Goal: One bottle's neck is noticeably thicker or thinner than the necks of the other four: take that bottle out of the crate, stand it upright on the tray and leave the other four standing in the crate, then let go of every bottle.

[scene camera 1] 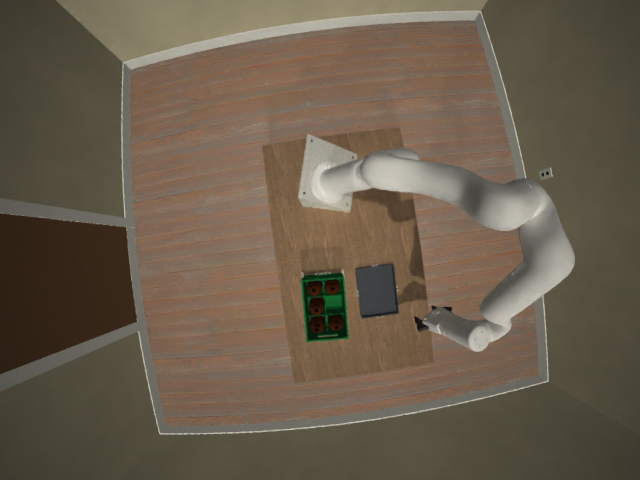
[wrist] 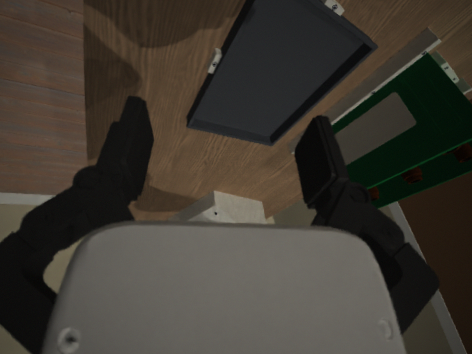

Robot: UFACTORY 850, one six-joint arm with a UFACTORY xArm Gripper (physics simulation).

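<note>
A green crate [scene camera 1: 327,339] [wrist: 430,95] stands on the table, with several brown bottles upright in its cells. In the scene view one bottle [scene camera 1: 314,288] is at the back left, one bottle [scene camera 1: 332,286] at the back right, one bottle [scene camera 1: 316,305] at the middle left, one bottle [scene camera 1: 317,324] at the front left and one bottle [scene camera 1: 336,323] at the front right. The middle right cell is empty. Neck thickness cannot be told. The dark tray [scene camera 1: 377,290] [wrist: 285,70] is empty. My gripper [scene camera 1: 434,316] [wrist: 229,125] is wide open and empty, right of the tray near the table edge.
The wooden table [scene camera 1: 361,351] [wrist: 165,145] bears the crate and the tray, a narrow gap apart. The robot's base plate [scene camera 1: 311,155] [wrist: 240,207] is at the back of the table. The arm [scene camera 1: 547,242] curves round the table's right side.
</note>
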